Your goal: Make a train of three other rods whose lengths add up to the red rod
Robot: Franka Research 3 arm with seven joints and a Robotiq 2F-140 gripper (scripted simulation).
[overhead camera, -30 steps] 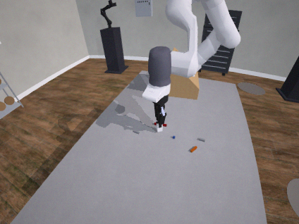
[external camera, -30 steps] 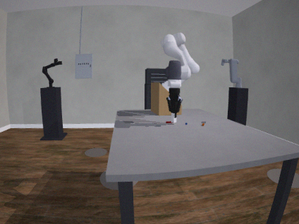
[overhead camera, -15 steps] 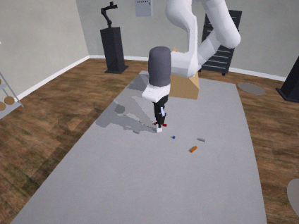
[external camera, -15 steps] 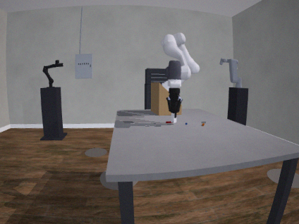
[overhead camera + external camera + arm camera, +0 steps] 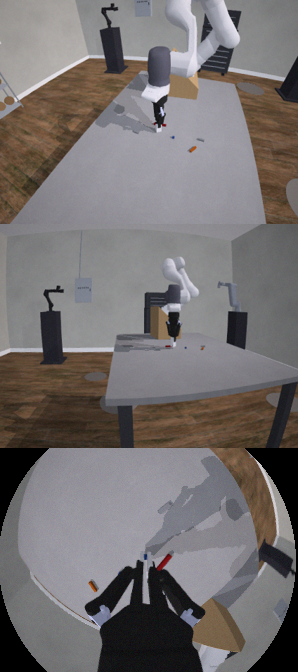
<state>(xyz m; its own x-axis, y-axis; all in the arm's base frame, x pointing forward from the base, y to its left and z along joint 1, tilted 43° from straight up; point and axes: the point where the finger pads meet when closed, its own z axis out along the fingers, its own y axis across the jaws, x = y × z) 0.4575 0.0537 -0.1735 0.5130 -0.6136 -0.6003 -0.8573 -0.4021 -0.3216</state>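
My hand is 5 cm past the red rod and 4 cm above it. Also, from my hand: orange rod 7 cm ahead, 19 cm to the left, 4 cm below.
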